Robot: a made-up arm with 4 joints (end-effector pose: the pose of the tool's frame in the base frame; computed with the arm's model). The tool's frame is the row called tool.
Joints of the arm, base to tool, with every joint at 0 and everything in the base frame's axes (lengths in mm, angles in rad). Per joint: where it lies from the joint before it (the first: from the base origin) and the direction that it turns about. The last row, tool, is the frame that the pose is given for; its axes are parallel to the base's.
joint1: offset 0.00 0.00 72.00 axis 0 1 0
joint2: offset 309.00 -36.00 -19.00 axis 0 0 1
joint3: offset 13.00 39.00 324.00 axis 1 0 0
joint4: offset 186.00 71.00 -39.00 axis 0 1 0
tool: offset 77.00 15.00 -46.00
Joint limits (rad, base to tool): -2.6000..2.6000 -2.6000..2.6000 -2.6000..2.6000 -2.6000..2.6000
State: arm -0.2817 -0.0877 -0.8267 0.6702
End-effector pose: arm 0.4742 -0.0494 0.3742 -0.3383 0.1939 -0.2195 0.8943
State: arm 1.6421 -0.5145 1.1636 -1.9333
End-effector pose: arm 0.3662 -0.1175 -0.4650 -0.3220 -0.2556 -0.4732 0.7791
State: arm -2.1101 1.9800 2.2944 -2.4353
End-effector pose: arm -0.4395 0.1411 0.1462 0.5492 -0.6643 0.2581 0.4364
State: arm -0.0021 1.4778 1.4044 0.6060
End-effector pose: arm 0.1586 0.2151 0.4422 0.3016 0.5831 0.6335 0.4094
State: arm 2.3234 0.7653 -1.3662 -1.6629
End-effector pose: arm -0.1149 0.1990 -0.3861 0.5042 0.0104 0.4154 0.7571
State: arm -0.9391 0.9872 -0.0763 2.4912
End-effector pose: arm -0.0428 0.1224 0.4361 -0.4637 0.6035 -0.1013 0.6407
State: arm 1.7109 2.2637 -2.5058 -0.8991
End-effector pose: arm 0.2357 0.2038 -0.1176 0.1670 -0.7375 0.4638 0.4616
